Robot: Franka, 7 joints.
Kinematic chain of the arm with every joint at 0, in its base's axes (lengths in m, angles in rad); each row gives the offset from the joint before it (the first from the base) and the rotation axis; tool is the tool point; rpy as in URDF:
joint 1: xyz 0 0 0.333 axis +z
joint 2: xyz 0 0 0 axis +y
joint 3: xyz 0 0 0.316 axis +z
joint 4: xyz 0.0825 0 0 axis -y
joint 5: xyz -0.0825 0 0.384 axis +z
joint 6: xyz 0 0 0 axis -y
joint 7: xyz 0.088 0 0 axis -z
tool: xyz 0 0 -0.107 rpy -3.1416 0 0
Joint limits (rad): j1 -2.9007..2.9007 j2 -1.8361..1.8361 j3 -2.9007..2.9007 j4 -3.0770..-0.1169 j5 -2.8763..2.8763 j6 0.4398..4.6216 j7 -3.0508..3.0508
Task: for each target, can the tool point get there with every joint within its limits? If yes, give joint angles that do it. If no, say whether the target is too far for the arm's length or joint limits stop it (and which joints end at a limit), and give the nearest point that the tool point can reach.
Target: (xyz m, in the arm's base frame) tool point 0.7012 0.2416 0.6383
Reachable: yes | joints 0.7109 1.5269 -2.0901 -0.9062 1.1901 3.3742 -0.1237
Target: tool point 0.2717 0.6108 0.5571
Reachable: yes | joints 2.1873 1.2704 -1.9053 -1.5956 -1.4958 3.0881 0.2283
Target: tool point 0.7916 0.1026 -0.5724
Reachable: no: too far | nearest point 0.5811 0.0753 -0.2661 | short by 0.373 m
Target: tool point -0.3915 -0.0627 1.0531
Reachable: yes | joints -1.2199 -0.4943 -0.9784 -1.0073 -1.0506 2.5436 0.9312
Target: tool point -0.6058 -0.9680 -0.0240
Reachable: no: too far | nearest point -0.4344 -0.6941 0.0770 | short by 0.339 m
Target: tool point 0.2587 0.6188 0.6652
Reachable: yes | joints 1.1555 0.2089 -0.0238 -1.4321 -1.7732 2.6534 -2.4190
